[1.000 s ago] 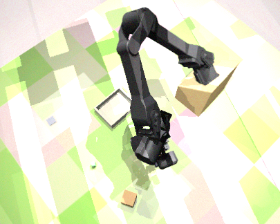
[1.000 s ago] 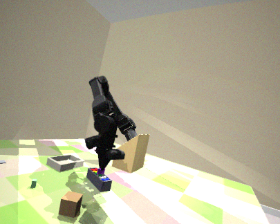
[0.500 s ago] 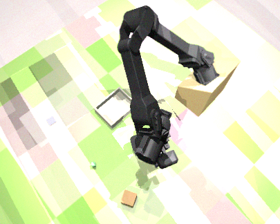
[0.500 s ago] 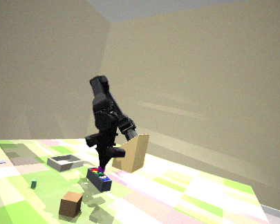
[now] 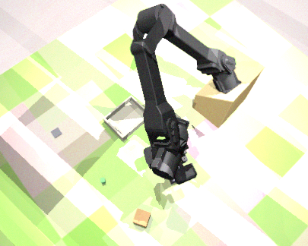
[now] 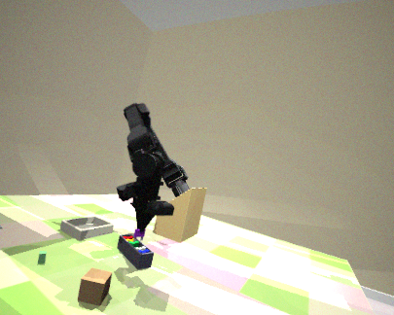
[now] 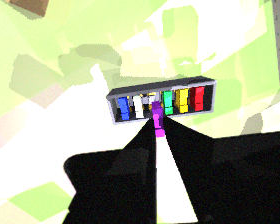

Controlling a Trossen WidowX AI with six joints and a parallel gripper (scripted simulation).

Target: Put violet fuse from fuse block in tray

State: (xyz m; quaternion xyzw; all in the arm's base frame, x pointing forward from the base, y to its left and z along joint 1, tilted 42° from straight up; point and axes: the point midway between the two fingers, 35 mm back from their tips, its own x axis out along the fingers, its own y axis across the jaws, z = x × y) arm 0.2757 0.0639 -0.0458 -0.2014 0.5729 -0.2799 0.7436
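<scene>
Right now the green fuse is 50 mm below my gripper tip and 20 mm to the right of it. The rest, counted from my gripper tip: grey tray (220 mm to the right, 80 mm below, 20 mm ahead); violet fuse (10 mm below); white fuse (50 mm below, 20 mm to the left, 10 mm ahead).
</scene>
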